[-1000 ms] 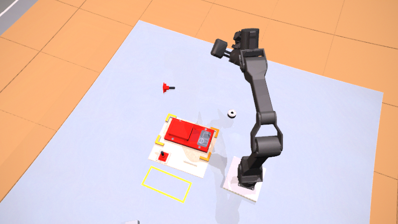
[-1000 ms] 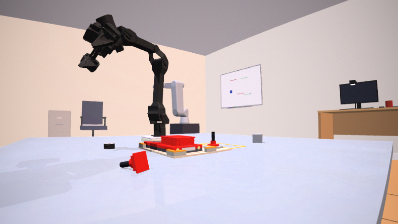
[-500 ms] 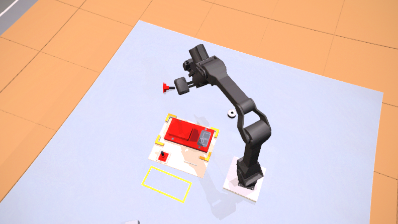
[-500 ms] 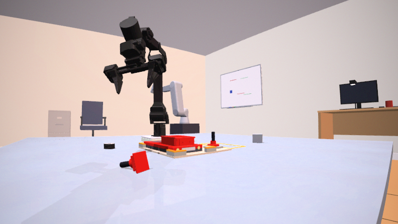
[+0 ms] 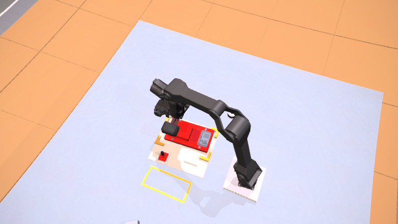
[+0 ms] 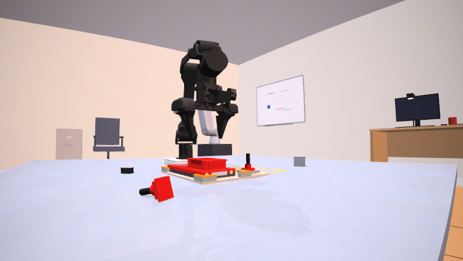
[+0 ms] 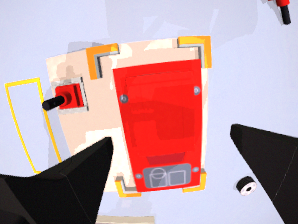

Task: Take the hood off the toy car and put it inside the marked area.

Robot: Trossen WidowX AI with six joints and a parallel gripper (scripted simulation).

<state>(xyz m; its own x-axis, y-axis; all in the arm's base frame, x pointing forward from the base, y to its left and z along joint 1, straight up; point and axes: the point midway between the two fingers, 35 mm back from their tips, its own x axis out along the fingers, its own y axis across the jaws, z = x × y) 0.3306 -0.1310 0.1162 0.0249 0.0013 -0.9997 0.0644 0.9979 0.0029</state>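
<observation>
The pale base plate is 30 mm behind my gripper tip, 40 mm to the left of it and 90 mm below it. From my gripper tip the other things lie so: small wheel 200 mm behind, 160 mm to the right, 100 mm below.
</observation>
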